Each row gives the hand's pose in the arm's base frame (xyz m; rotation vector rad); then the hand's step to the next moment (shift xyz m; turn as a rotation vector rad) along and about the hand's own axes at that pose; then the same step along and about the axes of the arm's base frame.
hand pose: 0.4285 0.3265 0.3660 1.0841 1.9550 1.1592
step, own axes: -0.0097 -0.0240 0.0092 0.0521 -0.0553 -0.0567
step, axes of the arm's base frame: 0.0040 -0.0116 -0.0246 -0.0895 0.0076 -0.0304
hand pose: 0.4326 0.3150 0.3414 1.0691 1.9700 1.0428
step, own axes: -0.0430 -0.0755 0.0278 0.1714 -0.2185 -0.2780
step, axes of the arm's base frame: 0.0155 -0.0548 -0.0712 -0.3823 -0.0181 -0.0889
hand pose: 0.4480 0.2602 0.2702 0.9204 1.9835 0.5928
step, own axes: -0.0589 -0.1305 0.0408 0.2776 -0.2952 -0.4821
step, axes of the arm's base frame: 0.0064 -0.1241 -0.0820 -0.6237 0.0049 -0.0868
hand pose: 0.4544 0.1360 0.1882 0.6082 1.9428 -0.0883
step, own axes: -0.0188 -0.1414 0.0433 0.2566 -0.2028 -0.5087
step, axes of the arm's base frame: -0.0217 -0.1439 -0.0322 -0.5974 0.0860 -0.0376
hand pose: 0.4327 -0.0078 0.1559 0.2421 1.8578 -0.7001
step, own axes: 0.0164 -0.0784 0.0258 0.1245 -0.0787 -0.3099
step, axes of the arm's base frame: -0.0237 -0.0805 0.0064 -0.3300 0.0936 -0.0098
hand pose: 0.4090 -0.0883 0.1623 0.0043 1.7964 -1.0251
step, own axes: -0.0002 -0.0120 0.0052 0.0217 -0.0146 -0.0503
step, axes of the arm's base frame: -0.0012 -0.0109 0.0072 -0.0551 0.0134 -0.0016
